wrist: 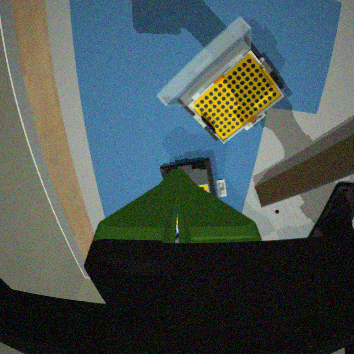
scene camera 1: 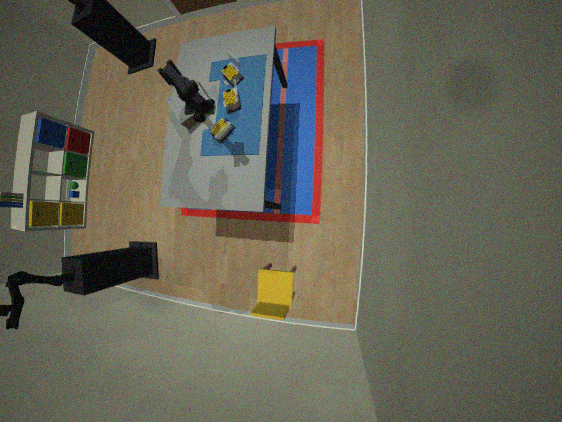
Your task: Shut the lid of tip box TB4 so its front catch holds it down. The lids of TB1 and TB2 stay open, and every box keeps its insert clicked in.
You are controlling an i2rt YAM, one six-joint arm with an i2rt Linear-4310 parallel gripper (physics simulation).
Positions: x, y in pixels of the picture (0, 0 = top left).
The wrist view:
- my gripper: 176, 177
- yellow insert: 246, 88
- tip box: 199, 171
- tip box: 253, 51
